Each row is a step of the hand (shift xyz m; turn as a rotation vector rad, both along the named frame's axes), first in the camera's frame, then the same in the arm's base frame.
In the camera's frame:
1: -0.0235 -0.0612 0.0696 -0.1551 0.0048 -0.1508
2: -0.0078 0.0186 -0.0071 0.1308 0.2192 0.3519
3: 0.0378 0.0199 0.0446 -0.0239 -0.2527 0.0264
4: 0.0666 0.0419 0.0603 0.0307 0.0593 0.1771
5: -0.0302 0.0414 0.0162 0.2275 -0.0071 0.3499
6: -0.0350 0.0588 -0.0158 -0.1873 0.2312 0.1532
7: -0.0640 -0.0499 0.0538 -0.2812 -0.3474 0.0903
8: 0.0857 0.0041 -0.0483 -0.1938 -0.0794 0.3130
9: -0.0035 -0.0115 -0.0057 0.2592 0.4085 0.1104
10: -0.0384 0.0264 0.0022 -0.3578 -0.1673 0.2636
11: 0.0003 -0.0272 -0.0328 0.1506 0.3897 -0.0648
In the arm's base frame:
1: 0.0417 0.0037 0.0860 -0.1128 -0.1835 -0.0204
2: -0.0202 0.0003 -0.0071 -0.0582 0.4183 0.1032
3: 0.0116 0.0606 0.0033 0.1887 -0.1214 0.1216
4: 0.0131 0.0978 -0.0098 -0.0100 0.1660 0.0904
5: -0.0493 0.0153 0.0151 0.1790 0.3561 0.1239
6: -0.0693 -0.0002 -0.0115 -0.2797 0.1177 0.1412
7: 0.0068 -0.0232 0.0943 0.1159 -0.2649 0.3526
8: 0.0432 0.0158 -0.0871 -0.0206 0.0670 0.3700
9: 0.0064 -0.0115 0.0019 -0.1565 0.4192 -0.2146
10: -0.0438 -0.0061 0.0150 -0.0547 -0.0992 0.4612
11: 0.0183 -0.0356 -0.0146 -0.2252 0.2325 -0.2719

